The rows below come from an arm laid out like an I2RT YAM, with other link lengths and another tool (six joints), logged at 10 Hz.
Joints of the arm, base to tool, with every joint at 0 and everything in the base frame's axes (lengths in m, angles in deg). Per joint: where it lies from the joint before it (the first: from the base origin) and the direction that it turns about. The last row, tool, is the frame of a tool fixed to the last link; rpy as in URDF.
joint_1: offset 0 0 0.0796 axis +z
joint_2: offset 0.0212 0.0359 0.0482 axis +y
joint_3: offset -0.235 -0.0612 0 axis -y
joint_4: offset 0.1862 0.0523 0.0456 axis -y
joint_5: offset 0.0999 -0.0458 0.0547 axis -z
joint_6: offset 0.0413 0 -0.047 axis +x
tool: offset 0.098 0.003 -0.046 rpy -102.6 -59.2 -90
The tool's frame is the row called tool.
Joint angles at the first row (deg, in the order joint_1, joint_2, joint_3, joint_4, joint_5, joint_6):
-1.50, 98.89, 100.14, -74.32, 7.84, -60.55
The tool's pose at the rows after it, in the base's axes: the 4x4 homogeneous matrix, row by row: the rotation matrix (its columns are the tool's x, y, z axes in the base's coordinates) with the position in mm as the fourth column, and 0 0 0 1 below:
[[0.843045 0.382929 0.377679 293.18], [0.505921 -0.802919 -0.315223 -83.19], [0.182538 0.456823 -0.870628 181.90], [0 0 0 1]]
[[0.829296 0.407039 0.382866 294.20], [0.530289 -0.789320 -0.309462 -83.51], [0.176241 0.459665 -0.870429 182.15], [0 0 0 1]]
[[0.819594 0.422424 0.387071 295.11], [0.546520 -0.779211 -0.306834 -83.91], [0.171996 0.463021 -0.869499 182.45], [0 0 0 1]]
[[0.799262 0.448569 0.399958 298.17], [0.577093 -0.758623 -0.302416 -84.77], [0.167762 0.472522 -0.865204 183.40], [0 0 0 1]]
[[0.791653 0.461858 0.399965 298.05], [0.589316 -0.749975 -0.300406 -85.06], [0.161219 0.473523 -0.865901 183.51], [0 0 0 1]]
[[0.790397 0.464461 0.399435 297.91], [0.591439 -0.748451 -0.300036 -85.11], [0.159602 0.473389 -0.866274 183.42], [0 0 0 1]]
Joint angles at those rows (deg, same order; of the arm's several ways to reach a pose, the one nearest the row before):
-1.50, 98.89, 100.14, -74.35, 7.18, -62.94
-1.50, 98.89, 100.14, -74.37, 7.03, -64.58
-1.50, 98.89, 100.14, -74.33, 7.01, -65.69
-1.50, 98.89, 100.14, -73.91, 7.00, -67.83
-1.50, 98.89, 100.16, -74.11, 7.01, -68.71
-1.50, 98.89, 100.14, -74.15, 7.01, -68.86

